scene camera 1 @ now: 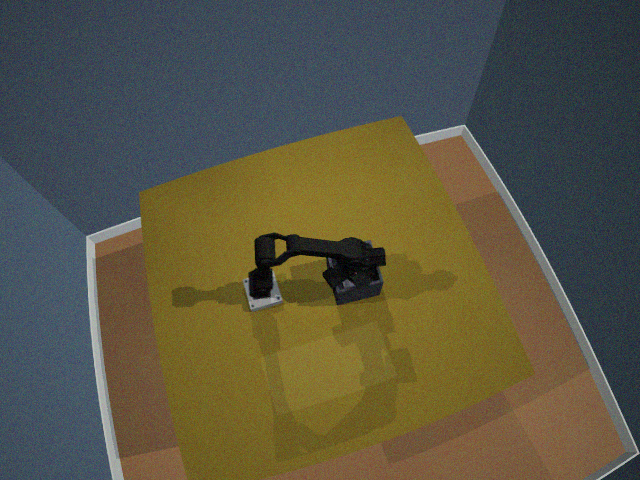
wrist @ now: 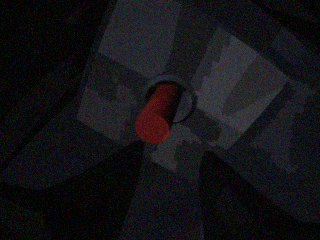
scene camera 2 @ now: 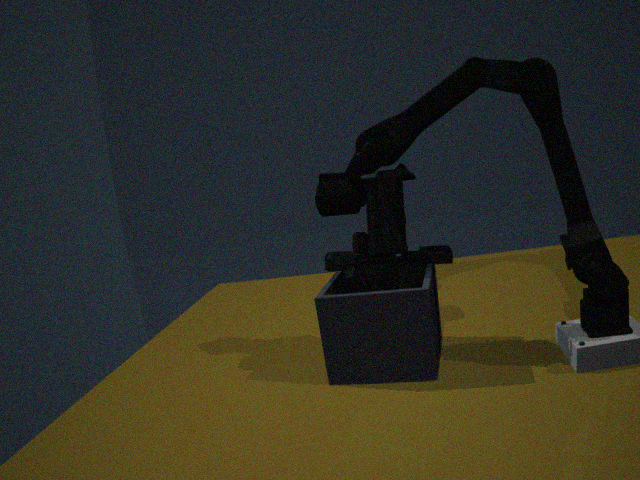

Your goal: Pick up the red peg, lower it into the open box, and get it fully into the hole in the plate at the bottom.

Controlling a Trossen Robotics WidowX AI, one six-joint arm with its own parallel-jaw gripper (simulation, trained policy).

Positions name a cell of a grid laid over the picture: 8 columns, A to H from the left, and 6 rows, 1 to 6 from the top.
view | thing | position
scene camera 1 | my gripper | E4
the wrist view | my gripper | E4
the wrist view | red peg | D4
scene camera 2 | dark grey box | E5
